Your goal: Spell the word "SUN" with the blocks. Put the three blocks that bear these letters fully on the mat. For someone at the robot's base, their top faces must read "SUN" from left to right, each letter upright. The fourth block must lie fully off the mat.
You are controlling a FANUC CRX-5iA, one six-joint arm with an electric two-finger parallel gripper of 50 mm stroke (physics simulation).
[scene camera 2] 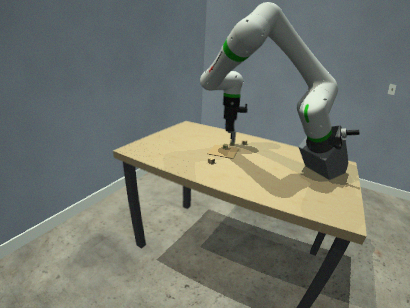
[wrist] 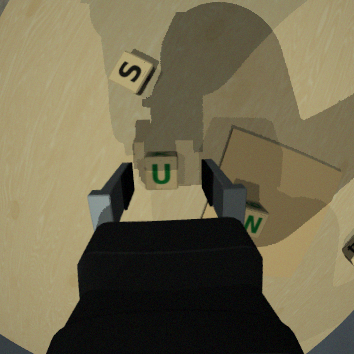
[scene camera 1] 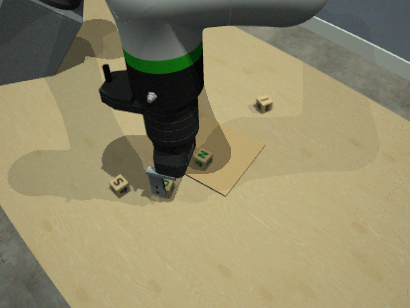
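Observation:
My gripper (scene camera 1: 162, 185) (scene camera 2: 233, 142) (wrist: 166, 174) is open. In the wrist view its fingers stand on either side of the green U block (wrist: 161, 172), apart from it. The U block (scene camera 1: 169, 185) lies off the mat, partly hidden by a finger in scene camera 1. The green N block (scene camera 1: 203, 159) (scene camera 2: 225, 146) (wrist: 254, 223) lies on the mat (scene camera 1: 237, 167) (scene camera 2: 215, 152) (wrist: 300, 180). The black S block (scene camera 1: 119, 185) (scene camera 2: 244, 143) (wrist: 131, 72) lies off the mat, beyond the U block. The fourth block (scene camera 1: 264, 104) (scene camera 2: 211, 161) (wrist: 350, 248) lies off the mat, with what looks like an I on top.
The wooden table (scene camera 1: 280, 235) (scene camera 2: 170, 160) carries the blocks and the mat. The robot's dark base (scene camera 1: 35, 45) (scene camera 2: 325, 160) stands at one end. The arm's shadow falls over the U block and part of the mat.

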